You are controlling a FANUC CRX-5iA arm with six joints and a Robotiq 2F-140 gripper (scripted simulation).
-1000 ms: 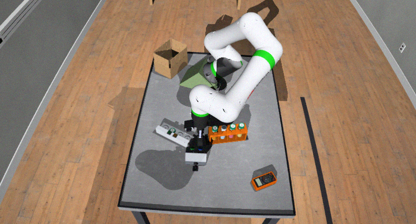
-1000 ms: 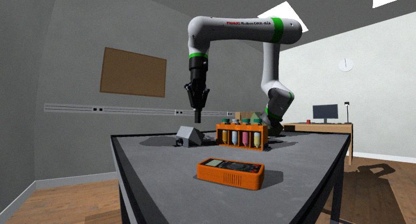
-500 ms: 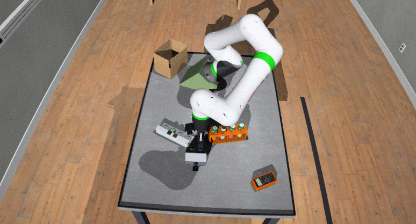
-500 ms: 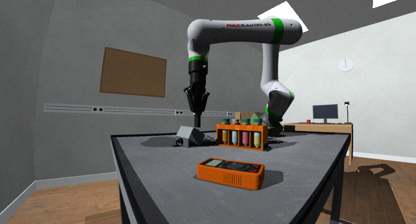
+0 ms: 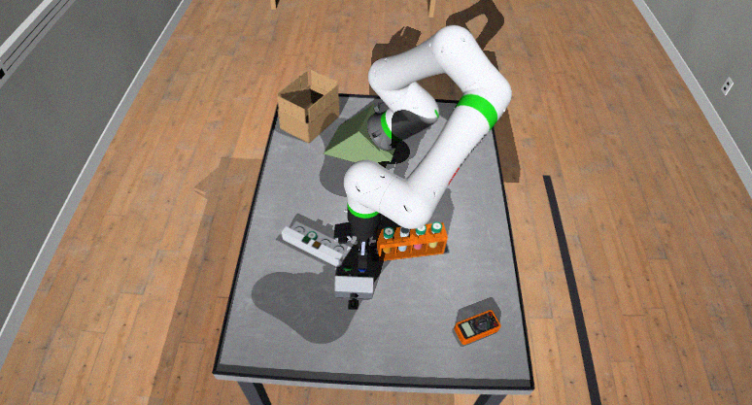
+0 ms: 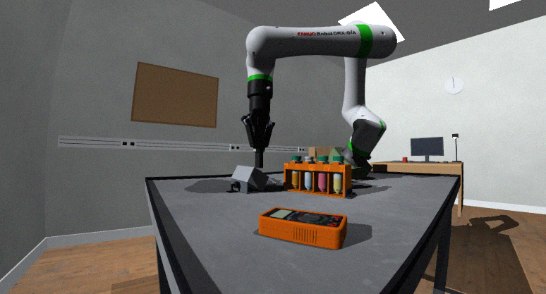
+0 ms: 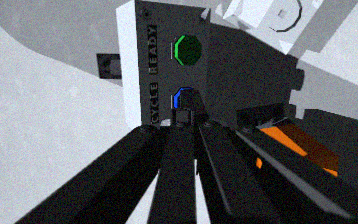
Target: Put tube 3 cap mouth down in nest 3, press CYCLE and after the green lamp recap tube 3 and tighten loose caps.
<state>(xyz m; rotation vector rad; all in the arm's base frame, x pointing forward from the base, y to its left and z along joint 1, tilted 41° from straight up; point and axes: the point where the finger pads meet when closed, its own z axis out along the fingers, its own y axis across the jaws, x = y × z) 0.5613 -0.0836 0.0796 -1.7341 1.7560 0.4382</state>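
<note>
Right now my hand is 6 cm above the key housing, 2 cm to the left of it and 2 cm short of it.
</note>
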